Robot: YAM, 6 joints.
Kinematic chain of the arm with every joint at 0, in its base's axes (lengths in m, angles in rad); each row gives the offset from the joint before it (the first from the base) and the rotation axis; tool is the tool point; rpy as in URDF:
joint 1: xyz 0 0 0.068 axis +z
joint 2: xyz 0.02 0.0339 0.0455 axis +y
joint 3: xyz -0.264 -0.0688 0 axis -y
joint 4: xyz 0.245 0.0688 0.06 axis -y
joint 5: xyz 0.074 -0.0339 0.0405 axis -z
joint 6: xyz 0.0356 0 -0.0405 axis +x
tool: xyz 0 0 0 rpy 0 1.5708 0
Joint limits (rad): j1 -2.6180..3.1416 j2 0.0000..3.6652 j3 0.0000..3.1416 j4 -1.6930..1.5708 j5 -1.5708..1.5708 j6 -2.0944..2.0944
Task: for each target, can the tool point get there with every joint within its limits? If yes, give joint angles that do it. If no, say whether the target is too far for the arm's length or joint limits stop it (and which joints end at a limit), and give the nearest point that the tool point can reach.
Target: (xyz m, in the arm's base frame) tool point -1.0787 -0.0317 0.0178
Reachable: no: too far | nearest point -0.6432 -0.0024 0.0572 | short by 0.438 m
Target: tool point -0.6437 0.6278 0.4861
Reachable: no: too far | nearest point -0.4268 0.4163 0.3577 | short by 0.329 m
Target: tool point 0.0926 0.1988 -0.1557
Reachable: yes | joints 1.2333 3.0409 1.3392 -0.9850 0.6488 -0.3241
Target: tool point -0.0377 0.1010 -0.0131
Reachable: yes | joints 2.1665 2.3350 0.4271 -0.5010 0.7980 -1.3377
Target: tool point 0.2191 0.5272 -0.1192
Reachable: yes | joints 1.2311 3.3845 2.7225 -0.1404 1.0515 -1.4119
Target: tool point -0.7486 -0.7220 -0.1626
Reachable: no: too far | nearest point -0.4492 -0.4333 -0.0500 | short by 0.431 m
